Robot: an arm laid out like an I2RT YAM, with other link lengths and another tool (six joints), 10 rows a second.
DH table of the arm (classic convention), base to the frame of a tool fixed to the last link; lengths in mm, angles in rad. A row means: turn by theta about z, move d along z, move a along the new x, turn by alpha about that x. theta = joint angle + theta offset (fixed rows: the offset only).
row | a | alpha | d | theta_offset
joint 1 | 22.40 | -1.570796 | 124.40 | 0.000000
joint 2 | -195.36 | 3.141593 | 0.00 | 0.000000
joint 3 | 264.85 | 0.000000 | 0.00 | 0.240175
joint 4 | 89.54 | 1.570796 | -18.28 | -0.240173
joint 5 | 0.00 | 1.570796 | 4.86 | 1.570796
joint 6 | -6.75 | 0.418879 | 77.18 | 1.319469
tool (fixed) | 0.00 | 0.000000 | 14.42 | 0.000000
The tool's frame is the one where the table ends.
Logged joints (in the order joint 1, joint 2, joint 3, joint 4, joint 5, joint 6), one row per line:
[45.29 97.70 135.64 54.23 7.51 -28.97]
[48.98 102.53 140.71 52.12 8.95 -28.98]
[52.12 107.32 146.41 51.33 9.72 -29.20]
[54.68 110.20 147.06 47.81 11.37 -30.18]
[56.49 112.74 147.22 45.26 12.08 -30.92]
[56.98 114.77 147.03 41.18 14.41 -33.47]
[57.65 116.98 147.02 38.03 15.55 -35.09]
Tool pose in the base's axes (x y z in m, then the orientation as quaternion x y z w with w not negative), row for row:
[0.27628 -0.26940 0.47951 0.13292 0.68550 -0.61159 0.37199]
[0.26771 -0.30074 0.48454 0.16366 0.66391 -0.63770 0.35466]
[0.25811 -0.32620 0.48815 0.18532 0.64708 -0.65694 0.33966]
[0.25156 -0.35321 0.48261 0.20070 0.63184 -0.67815 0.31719]
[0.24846 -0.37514 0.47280 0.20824 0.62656 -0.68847 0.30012]
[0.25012 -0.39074 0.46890 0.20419 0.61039 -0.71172 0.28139]
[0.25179 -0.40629 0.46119 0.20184 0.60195 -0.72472 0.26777]
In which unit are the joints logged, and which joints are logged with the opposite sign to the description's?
The joints are logged in degrees. Opposite sign: joint 1, joint 4.
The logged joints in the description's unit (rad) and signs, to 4 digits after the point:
[-0.7905 1.7052 2.3674 -0.9465 0.1311 -0.5056]
[-0.8549 1.7895 2.4559 -0.9097 0.1562 -0.5058]
[-0.9097 1.8731 2.5553 -0.8959 0.1696 -0.5096]
[-0.9543 1.9234 2.5667 -0.8344 0.1984 -0.5267]
[-0.9859 1.9677 2.5695 -0.7899 0.2108 -0.5397]
[-0.9945 2.0031 2.5662 -0.7187 0.2515 -0.5842]
[-1.0062 2.0417 2.5660 -0.6637 0.2714 -0.6124]

